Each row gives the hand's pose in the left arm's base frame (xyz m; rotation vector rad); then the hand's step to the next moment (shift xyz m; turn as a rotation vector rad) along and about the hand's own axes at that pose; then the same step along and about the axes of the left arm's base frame.
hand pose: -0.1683 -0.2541 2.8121 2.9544 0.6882 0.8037
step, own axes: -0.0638 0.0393 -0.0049 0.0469 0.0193 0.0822
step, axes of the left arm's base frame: -0.0355 -0.0625 -0.0219 0.0839 0.0109 -0.0466
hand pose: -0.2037 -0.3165 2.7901 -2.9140 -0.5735 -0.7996
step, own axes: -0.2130 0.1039 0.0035 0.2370 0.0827 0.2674
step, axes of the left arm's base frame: -0.1293 -0.1674 -0.1069 0.3474 0.0454 -0.1083
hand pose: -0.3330 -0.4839 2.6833 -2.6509 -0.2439 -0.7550
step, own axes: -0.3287 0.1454 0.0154 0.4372 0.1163 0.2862
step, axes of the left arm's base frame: -0.2310 -0.1478 -0.2328 0.5336 0.0347 -0.0258
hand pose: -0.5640 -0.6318 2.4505 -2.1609 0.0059 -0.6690
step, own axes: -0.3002 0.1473 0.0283 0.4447 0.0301 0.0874
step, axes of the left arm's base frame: -0.2111 -0.0035 -0.2609 0.4283 -0.0581 0.1394
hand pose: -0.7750 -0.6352 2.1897 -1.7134 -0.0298 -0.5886
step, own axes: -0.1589 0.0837 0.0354 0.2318 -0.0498 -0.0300
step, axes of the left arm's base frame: -0.0972 0.0598 -0.1431 0.1738 -0.0845 0.1406
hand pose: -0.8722 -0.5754 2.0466 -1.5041 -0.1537 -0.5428
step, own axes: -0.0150 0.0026 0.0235 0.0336 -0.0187 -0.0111
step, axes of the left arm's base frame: -0.0065 0.0264 -0.0068 0.0187 -0.0185 0.0302
